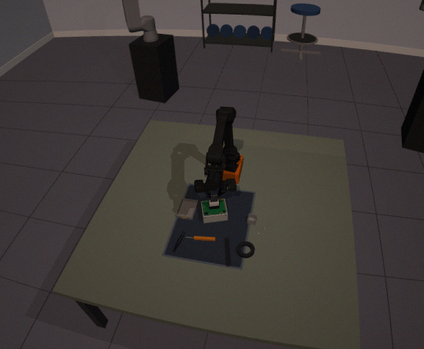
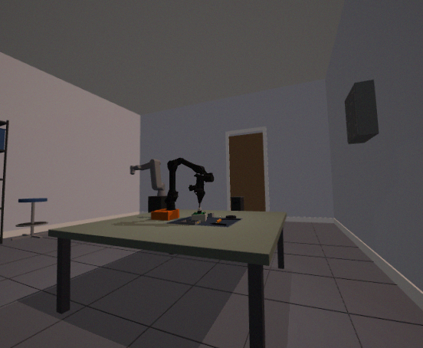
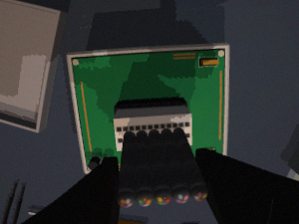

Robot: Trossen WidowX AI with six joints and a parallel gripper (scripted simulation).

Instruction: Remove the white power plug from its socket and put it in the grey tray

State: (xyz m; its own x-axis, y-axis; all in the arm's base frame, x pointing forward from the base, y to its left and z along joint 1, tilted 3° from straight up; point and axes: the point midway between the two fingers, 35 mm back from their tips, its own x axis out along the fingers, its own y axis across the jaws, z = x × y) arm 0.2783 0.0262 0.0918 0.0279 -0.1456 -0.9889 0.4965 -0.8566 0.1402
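My gripper tip is 4 cm above the white power plug. Round my gripper tip: grey tray: 14 cm to the right, 12 cm below, 3 cm ahead; then dark mat: 13 cm below, 5 cm ahead, 1 cm to the left; then black bar: 18 cm ahead, 14 cm to the left, 12 cm below.
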